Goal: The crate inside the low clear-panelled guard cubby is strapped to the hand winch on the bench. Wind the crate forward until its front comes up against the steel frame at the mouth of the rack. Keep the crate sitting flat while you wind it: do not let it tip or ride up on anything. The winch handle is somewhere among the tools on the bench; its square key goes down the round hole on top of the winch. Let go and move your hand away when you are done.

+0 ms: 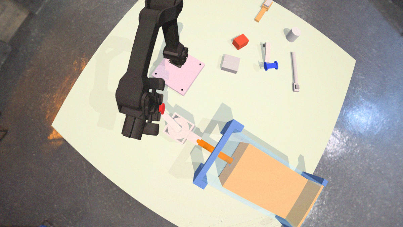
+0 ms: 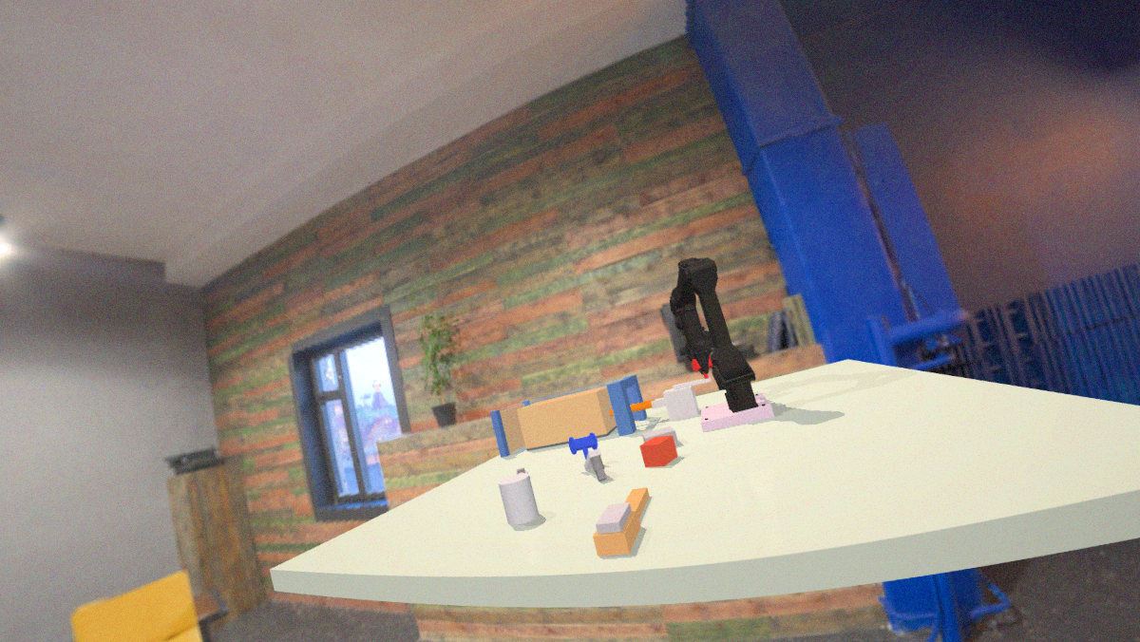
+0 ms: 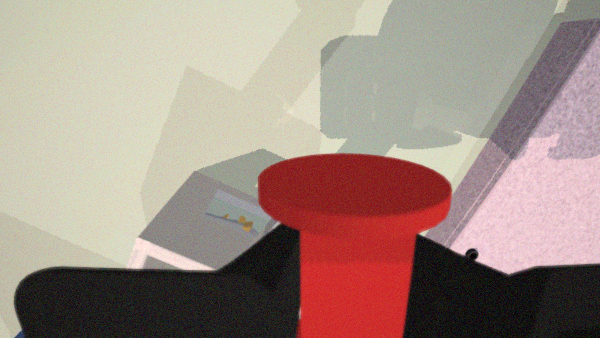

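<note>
My gripper tip is now 260 mm short of the blue steel frame, 30 mm to the left of it and 10 mm above it. Also, from my gripper tip: grey block 340 mm to the left, 140 mm ahead, 100 mm below; crank handle with red knob 40 mm ahead, 10 mm to the right, 10 mm below; grey winch 80 mm below, 80 mm ahead, 30 mm to the right.
</note>
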